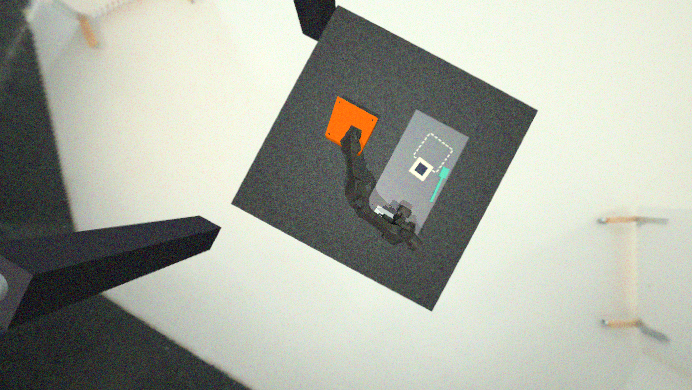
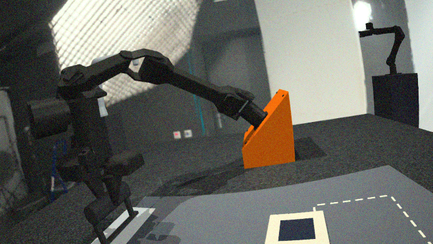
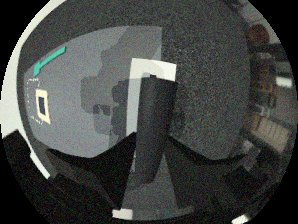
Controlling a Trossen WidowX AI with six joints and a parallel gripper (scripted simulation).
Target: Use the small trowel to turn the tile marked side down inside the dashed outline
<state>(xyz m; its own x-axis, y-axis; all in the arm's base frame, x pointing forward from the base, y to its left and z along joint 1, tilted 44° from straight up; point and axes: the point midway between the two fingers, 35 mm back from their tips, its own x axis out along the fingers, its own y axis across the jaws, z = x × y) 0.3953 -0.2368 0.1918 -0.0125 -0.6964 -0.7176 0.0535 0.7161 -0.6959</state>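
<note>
The grey mat lies 300 mm to the left of my gripper tip and 80 mm below it. From my gripper tip the other things lie so: teal trowel 140 mm ahead, 330 mm to the left, 60 mm below; then tile 20 mm ahead, 340 mm to the left, 60 mm below.
</note>
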